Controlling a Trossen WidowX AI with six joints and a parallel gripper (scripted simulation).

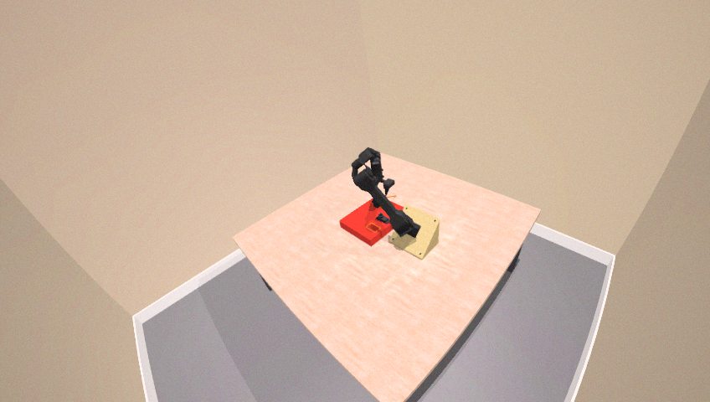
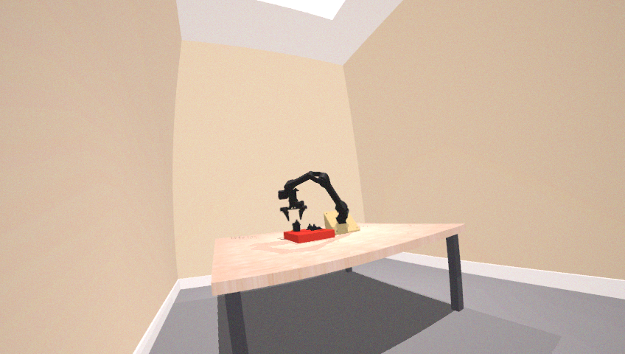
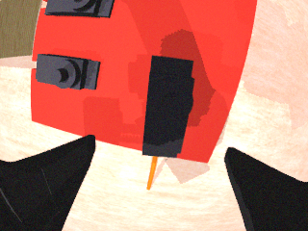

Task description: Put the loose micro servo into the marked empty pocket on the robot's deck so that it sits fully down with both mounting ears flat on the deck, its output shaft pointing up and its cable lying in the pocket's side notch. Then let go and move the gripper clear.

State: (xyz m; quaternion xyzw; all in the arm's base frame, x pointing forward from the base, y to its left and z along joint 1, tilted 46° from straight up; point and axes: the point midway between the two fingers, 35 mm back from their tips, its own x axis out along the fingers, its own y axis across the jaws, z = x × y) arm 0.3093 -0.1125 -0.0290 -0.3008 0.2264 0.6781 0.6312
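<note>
Right now my gripper tip is 10 cm to the right of the red deck and 9 cm above it.
</note>
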